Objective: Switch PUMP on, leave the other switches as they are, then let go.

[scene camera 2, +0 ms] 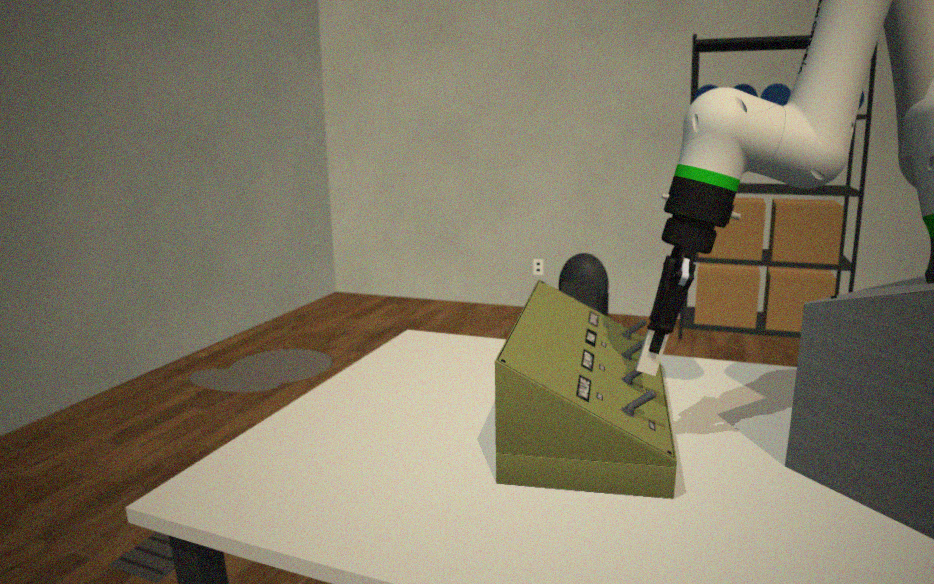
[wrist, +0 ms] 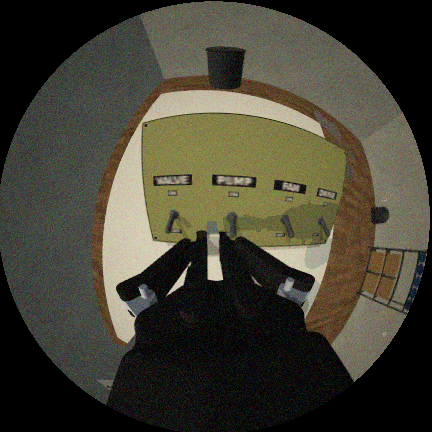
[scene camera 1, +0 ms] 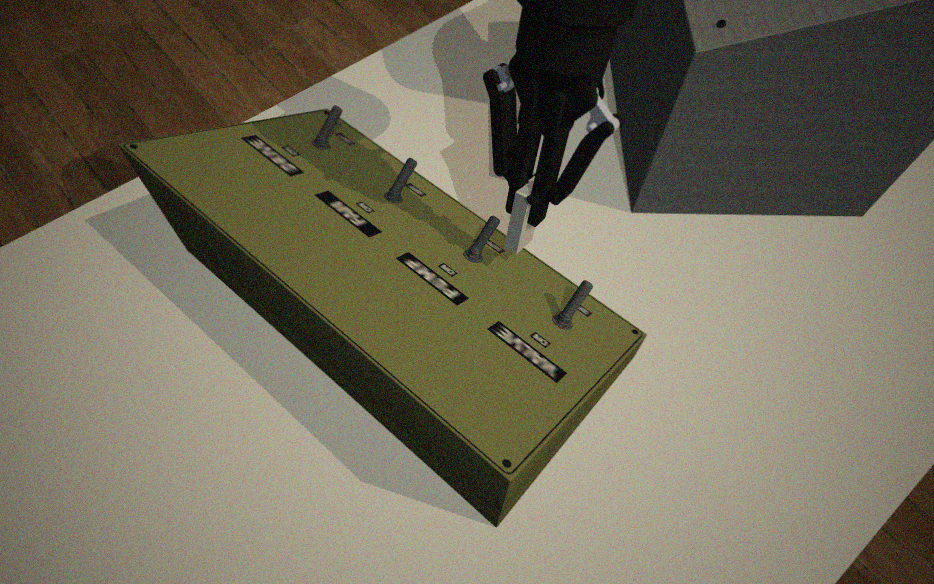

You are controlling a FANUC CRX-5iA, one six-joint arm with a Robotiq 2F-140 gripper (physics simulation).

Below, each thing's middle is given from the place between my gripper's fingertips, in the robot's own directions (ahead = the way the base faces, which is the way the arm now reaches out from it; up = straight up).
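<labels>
My gripper is 100 mm short of the olive switch panel (scene camera 1: 465, 357), and I see that my gripper is also 90 mm to the left of the panel and 40 mm above it.
</labels>
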